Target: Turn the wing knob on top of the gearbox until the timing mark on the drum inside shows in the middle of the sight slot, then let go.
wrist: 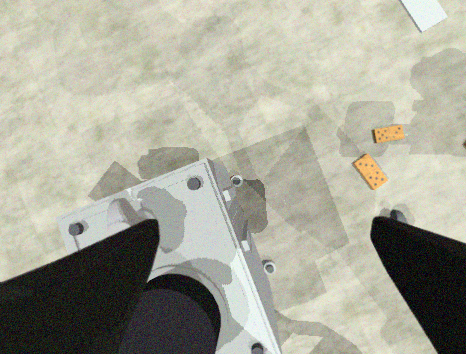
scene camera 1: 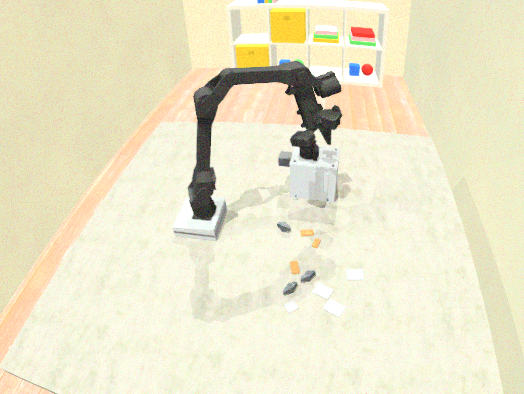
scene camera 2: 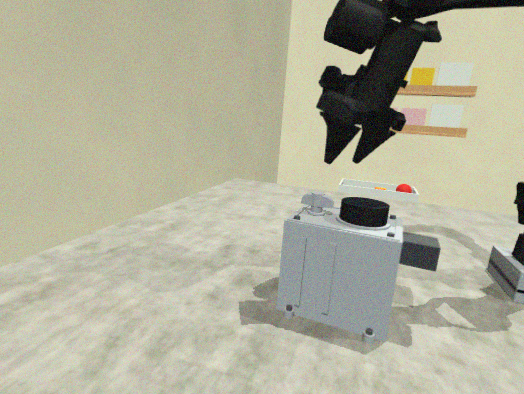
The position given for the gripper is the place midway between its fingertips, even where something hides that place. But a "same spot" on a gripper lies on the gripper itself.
The gripper shows in the wrist view, in scene camera 1 and in scene camera 2 point(341, 163). One and the same spot on the gripper: point(wrist: 92, 293) is point(scene camera 1: 327, 131). One and the same spot on a gearbox: point(scene camera 1: 316, 180) is point(wrist: 241, 228).
